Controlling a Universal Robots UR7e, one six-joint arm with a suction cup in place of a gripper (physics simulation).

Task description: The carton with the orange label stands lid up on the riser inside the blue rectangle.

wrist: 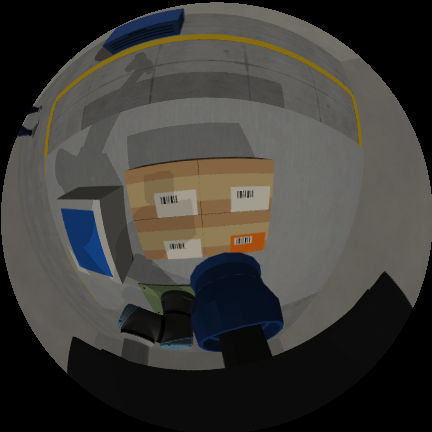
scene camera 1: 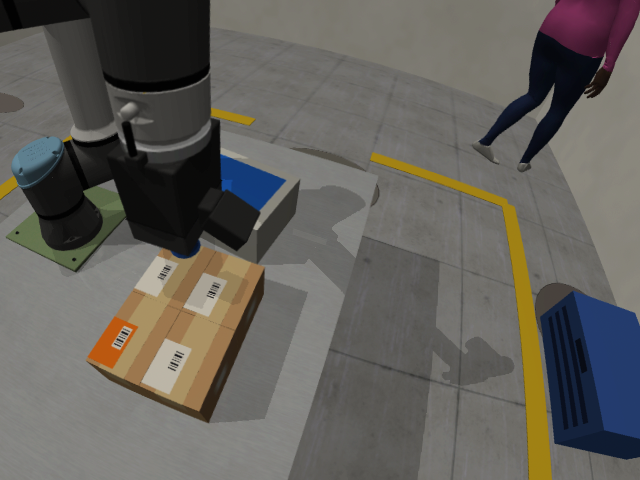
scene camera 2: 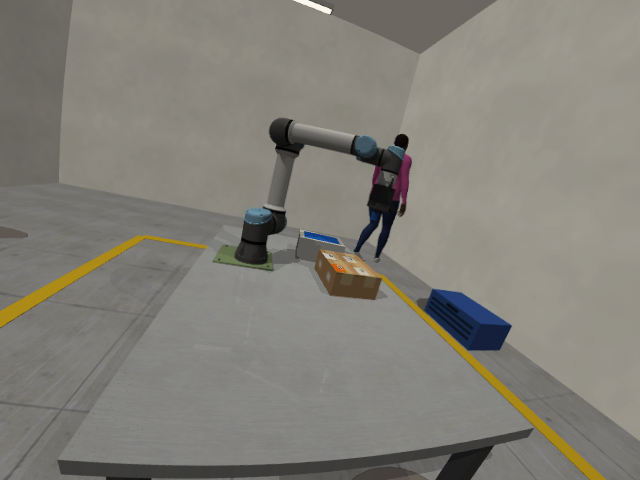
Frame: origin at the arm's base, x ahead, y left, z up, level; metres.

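Seen in the pictures: hand, tool point: (wrist: pixel 226 281) (scene camera 2: pixel 373 219); arm's base, link origin: (wrist: pixel 178 299) (scene camera 1: pixel 73 227) (scene camera 2: pixel 251 258).
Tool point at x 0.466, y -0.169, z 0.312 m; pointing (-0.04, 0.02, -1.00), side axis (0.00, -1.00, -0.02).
Note:
Offsets run from my tool point to a thing's middle. Level surfaces: height alone.
The carton with the orange label @(dz -0.267, dx -0.111, dy -0.054 m) (scene camera 1: pixel 135 338) (scene camera 2: pixel 339 268) (wrist: pixel 240 231) lies label up on the table, in a two-by-two block with three white-labelled cartons, touching its neighbours. In scene camera 1 it is the block's near left one. The grey riser @(dz -0.258, dx -0.086, dy +0.344 m) (scene camera 1: pixel 276 219) (scene camera 2: pixel 310 251) (wrist: pixel 114 230) stands behind the block; the filled blue rectangle @(dz -0.198, dx -0.086, dy +0.344 m) (scene camera 1: pixel 253 180) (scene camera 2: pixel 321 237) (wrist: pixel 84 237) on its top bears no carton. My suction cup (scene camera 1: pixel 186 251) (scene camera 2: pixel 374 215) (wrist: pixel 226 265) is open and empty, high above the cartons with a wide gap. Part of the rectangle is hidden by my tool in scene camera 1.
The white-labelled cartons @(dz -0.267, dx +0.000, dy +0.083 m) (scene camera 1: pixel 206 294) (wrist: pixel 175 200) surround the orange-labelled one on two sides. The green base plate (scene camera 1: pixel 31 227) (scene camera 2: pixel 227 257) is left of the riser. A blue cabinet (scene camera 1: pixel 599 361) (scene camera 2: pixel 467 320) and a person (scene camera 1: pixel 568 56) (scene camera 2: pixel 403 178) are beyond the table @(dz -0.318 m) (scene camera 2: pixel 289 361).

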